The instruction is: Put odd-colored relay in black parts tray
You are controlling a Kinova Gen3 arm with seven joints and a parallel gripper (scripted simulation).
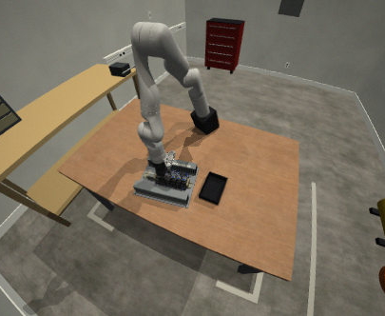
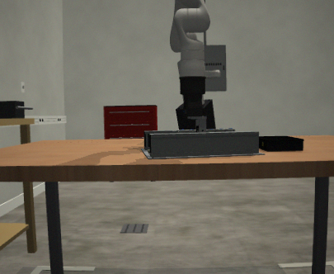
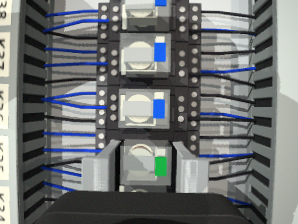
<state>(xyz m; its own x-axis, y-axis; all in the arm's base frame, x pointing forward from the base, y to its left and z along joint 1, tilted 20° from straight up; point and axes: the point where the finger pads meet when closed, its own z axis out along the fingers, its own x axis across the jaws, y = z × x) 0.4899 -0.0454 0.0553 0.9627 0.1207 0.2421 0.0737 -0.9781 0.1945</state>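
The grey relay panel lies 10 mm to the right of my hand and 30 mm below it. The rest, counted from my hand: black parts tray: 30 mm behind, 250 mm to the left, 40 mm below.
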